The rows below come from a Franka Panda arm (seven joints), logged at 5 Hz.
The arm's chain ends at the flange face. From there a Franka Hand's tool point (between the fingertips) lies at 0.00 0.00 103.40 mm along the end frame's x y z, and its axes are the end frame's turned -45 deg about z.
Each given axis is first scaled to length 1.
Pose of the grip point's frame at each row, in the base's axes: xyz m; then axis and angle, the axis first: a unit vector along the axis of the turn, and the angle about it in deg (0 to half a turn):
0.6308, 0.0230, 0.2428, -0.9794, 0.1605, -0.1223, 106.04
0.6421, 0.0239, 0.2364, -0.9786, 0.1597, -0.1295, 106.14
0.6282, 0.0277, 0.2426, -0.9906, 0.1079, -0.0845, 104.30
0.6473, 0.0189, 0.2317, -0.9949, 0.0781, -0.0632, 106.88
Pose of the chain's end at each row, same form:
0.5990, -0.0717, 0.2694, -0.8369, 0.5190, 0.1738, 107.24
0.6095, -0.0706, 0.2629, -0.8382, 0.5191, 0.1670, 107.01
0.6066, -0.0704, 0.2672, -0.8565, 0.4692, 0.2150, 107.34
0.6312, -0.0789, 0.2612, -0.8692, 0.4427, 0.2203, 110.53

